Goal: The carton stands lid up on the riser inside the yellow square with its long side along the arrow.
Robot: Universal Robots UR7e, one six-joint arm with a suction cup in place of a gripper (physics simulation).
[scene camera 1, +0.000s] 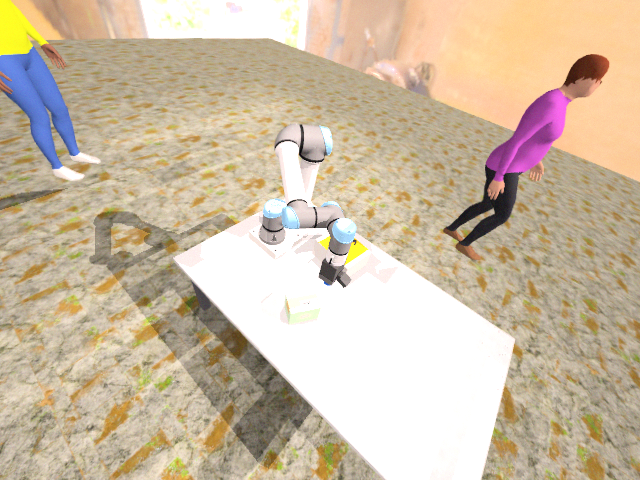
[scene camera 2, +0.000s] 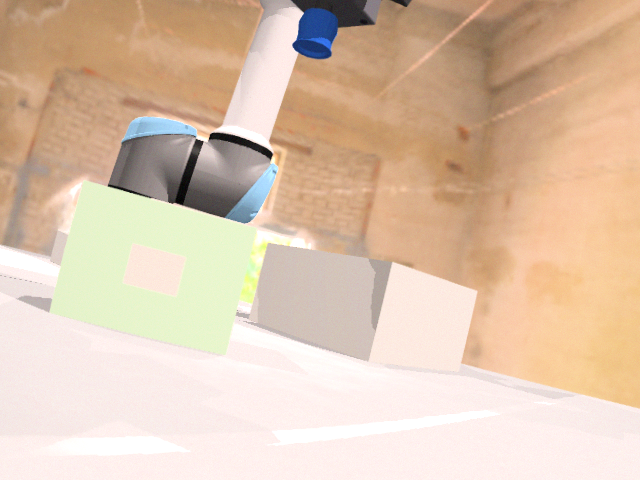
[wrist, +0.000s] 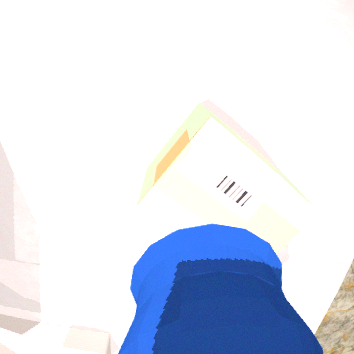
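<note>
The pale green carton (scene camera 1: 302, 311) (scene camera 2: 154, 268) (wrist: 235, 172) stands on the white table, apart from the riser. Its top face, with a white label and barcode, faces up in the wrist view. The pale riser (scene camera 1: 356, 267) (scene camera 2: 317, 299) stands nearer the arm's base, with the yellow square (scene camera 1: 355, 251) on top. The arm hides part of the square and most of its arrow. My gripper, a blue suction cup (scene camera 1: 327, 283) (scene camera 2: 313, 49) (wrist: 207, 250), is off and holds nothing. It hangs above the table, higher than the carton and not touching it; in the wrist view it covers the carton's near corner.
The arm's base (scene camera 1: 271, 232) stands on a white plate at the table's back end, beside the riser. The white table (scene camera 1: 413, 361) stretches to the front right. A person in purple (scene camera 1: 535, 129) is on the floor at the right, and one in yellow (scene camera 1: 15, 31) at the left.
</note>
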